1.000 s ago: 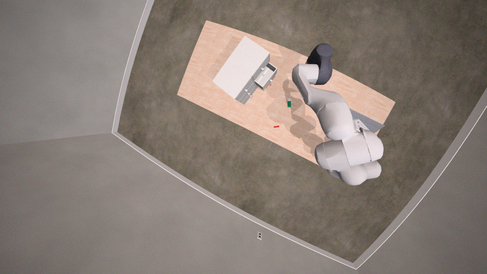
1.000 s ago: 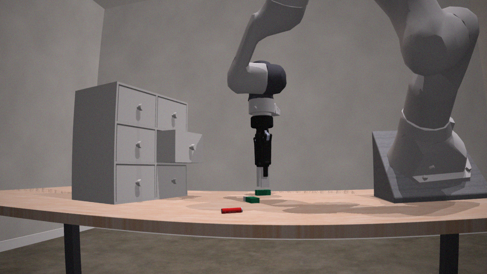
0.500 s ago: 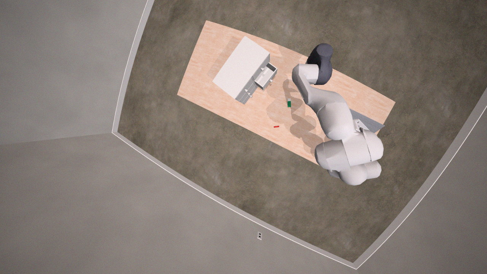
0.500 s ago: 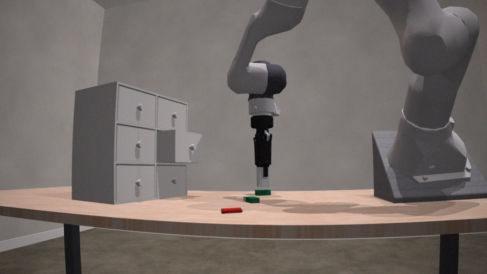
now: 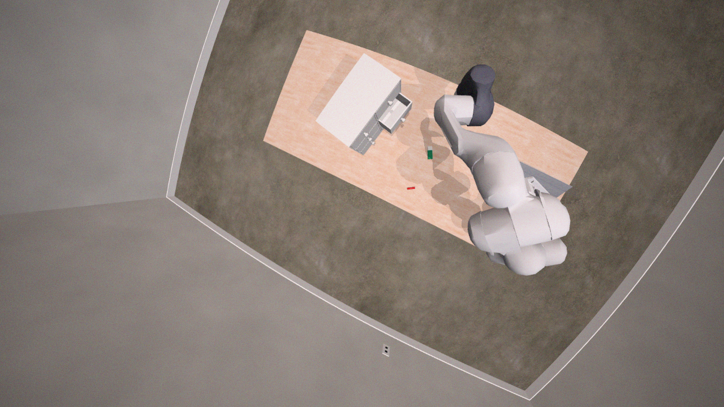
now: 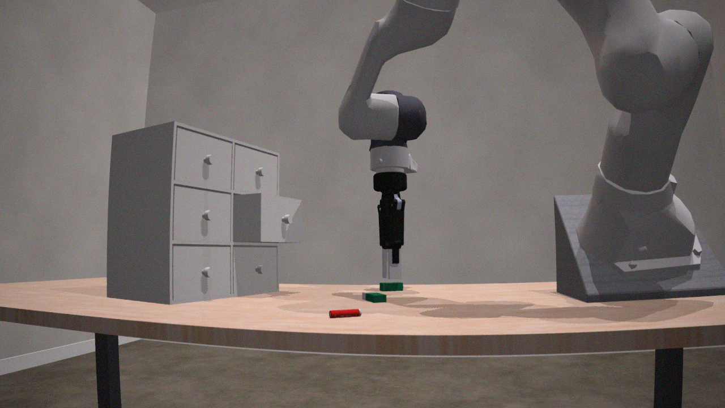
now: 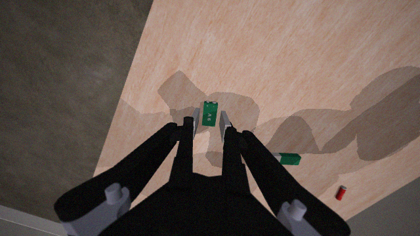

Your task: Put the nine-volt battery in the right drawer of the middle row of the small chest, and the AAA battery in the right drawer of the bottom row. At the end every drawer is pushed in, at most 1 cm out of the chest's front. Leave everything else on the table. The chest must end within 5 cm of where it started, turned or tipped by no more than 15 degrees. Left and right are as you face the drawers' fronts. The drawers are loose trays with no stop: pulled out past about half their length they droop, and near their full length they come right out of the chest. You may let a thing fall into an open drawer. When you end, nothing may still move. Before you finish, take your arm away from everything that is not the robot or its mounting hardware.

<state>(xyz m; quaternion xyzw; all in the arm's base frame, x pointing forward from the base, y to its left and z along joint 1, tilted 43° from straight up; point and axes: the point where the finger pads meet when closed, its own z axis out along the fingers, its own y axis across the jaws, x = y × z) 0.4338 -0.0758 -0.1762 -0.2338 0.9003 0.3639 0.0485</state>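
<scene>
Right now my hand is 5 cm above the green nine-volt battery and 1 cm past it. Round my hand: red AAA battery 41 cm to the left, 5 cm below, 1 cm behind.
</scene>
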